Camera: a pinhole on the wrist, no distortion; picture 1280 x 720 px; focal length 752.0 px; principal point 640.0 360.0 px. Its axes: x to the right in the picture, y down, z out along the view. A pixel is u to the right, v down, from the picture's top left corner.
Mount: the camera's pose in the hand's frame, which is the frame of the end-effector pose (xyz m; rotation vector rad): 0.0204 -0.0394 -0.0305 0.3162 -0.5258 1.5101
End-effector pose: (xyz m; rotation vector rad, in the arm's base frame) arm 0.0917 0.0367 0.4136 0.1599 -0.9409 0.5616
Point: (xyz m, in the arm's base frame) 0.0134 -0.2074 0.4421
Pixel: 611 653
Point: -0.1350 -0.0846 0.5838
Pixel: 1204 346
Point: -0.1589 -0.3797 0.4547
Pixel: 711 693
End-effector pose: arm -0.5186 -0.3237 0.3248 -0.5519 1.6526 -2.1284
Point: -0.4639 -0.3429 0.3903
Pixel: 911 685
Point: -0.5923 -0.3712 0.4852
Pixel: outside the picture
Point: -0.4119 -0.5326 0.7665
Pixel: 473 215
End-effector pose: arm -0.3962 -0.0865 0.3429 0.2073 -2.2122 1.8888
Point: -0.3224 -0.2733 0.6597
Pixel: 178 310
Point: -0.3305 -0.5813 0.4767
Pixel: 778 356
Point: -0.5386 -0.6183 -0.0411
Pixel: outside the picture
